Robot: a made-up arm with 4 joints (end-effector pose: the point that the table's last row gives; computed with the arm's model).
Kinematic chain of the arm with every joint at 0, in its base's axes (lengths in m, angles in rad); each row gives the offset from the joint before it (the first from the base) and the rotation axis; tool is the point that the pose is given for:
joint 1: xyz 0 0 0.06 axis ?
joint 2: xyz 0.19 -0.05 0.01 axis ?
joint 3: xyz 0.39 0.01 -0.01 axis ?
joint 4: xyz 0 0.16 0.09 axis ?
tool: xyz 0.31 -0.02 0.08
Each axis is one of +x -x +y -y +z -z.
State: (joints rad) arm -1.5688 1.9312 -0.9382 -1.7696
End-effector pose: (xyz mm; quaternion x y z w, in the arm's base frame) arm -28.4 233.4 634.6 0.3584 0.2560 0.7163 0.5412
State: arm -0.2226 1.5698 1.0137 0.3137
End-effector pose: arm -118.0 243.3 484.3 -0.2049 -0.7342 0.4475 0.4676
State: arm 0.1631 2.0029 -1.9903 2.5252
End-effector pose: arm -222.0 215.1 569.7 0.2500 0.3997 0.7794 0.4127
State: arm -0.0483 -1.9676 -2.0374 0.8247
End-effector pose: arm 362.3 -221.2 -482.0 -0.8451 0.2633 -0.1372 0.4446
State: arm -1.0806 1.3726 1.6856 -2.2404
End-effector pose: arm 375.4 310.8 288.7 -0.7664 -0.1335 0.1611 0.6074
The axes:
joint 1: -z
joint 2: -y
joint 3: +z
joint 4: -y

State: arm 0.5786 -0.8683 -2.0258 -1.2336
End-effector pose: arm 133.9 -399.7 -384.1 0.2788 0.3964 -0.8746 0.0141
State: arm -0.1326 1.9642 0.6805 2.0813
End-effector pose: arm -136.8 -89.3 70.6 -0.0757 0.8449 -0.3051 0.4329
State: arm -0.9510 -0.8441 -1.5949 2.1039
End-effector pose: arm 301.0 736.9 -126.6 -0.4448 -0.6919 0.1969 0.5335
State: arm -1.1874 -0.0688 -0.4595 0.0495
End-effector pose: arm 393.0 840.4 194.9 -0.0164 0.0003 0.3563 0.9342
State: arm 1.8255 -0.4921 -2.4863 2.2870
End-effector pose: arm -221.5 -889.7 -23.1 0.7686 -0.5830 0.2632 0.0123
